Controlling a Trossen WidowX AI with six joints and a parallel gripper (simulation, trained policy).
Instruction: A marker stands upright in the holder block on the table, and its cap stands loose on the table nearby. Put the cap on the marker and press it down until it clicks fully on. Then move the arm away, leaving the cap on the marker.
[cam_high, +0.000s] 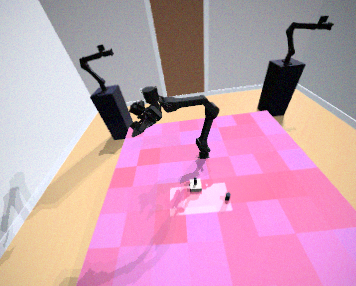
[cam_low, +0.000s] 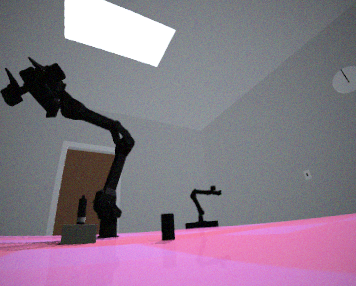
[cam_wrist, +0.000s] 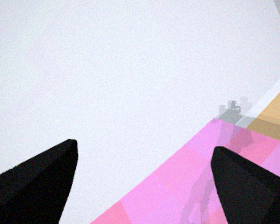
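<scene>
My gripper tip is 100 mm short of the dark cap, 390 mm to the right of it and 410 mm above it. The rest, counted from my gripper tip: holder block (10 mm ahead, 230 mm to the left, 420 mm below).
</scene>
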